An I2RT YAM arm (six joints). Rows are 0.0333 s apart.
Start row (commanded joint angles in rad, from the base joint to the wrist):
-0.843, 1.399, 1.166, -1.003, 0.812, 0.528
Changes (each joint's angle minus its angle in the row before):
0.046, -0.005, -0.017, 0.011, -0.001, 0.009
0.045, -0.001, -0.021, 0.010, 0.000, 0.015
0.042, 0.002, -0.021, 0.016, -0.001, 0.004
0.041, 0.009, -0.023, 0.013, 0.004, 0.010
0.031, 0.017, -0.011, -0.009, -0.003, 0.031
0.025, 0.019, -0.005, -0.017, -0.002, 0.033
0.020, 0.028, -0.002, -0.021, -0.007, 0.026
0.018, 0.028, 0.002, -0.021, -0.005, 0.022
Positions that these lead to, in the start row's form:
-0.797, 1.394, 1.149, -0.992, 0.811, 0.537
-0.752, 1.393, 1.128, -0.982, 0.811, 0.552
-0.710, 1.395, 1.107, -0.966, 0.810, 0.556
-0.669, 1.404, 1.084, -0.953, 0.814, 0.566
-0.638, 1.421, 1.073, -0.962, 0.811, 0.597
-0.613, 1.440, 1.068, -0.979, 0.809, 0.630
-0.593, 1.468, 1.066, -1.000, 0.802, 0.656
-0.575, 1.496, 1.068, -1.021, 0.797, 0.678

